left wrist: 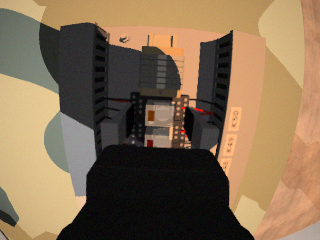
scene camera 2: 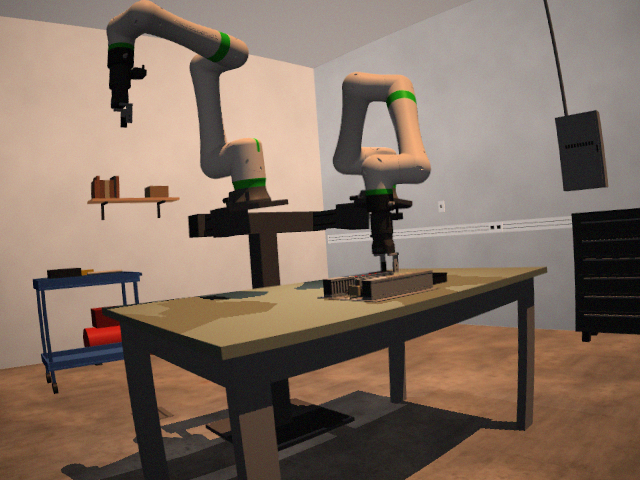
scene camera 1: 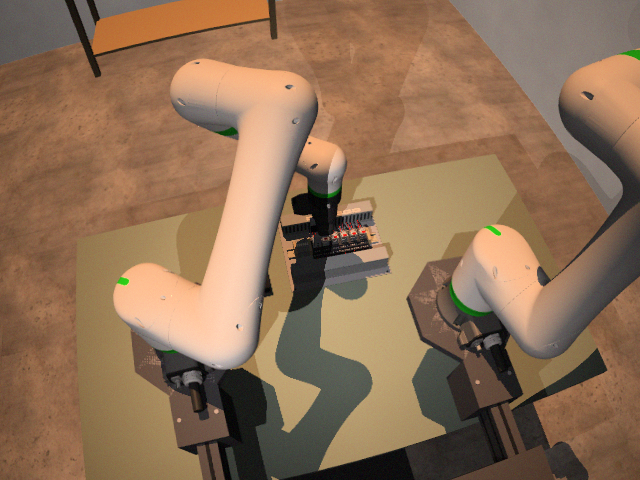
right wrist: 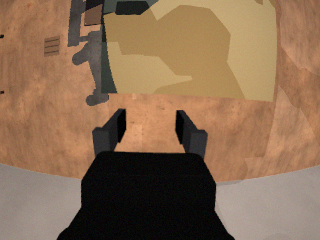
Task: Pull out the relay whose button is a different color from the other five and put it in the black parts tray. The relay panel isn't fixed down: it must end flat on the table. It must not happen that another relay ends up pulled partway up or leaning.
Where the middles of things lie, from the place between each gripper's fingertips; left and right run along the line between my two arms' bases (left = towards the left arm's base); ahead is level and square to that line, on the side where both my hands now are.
Now: left hand (scene camera 2: 389,271) 6 cm to the left of the relay panel (scene camera 1: 308,268), 5 cm above it and 1 cm short of it.
The relay panel lies 74 cm to the left of my right hand (scene camera 2: 126,125), 60 cm below it and 34 cm ahead of it.
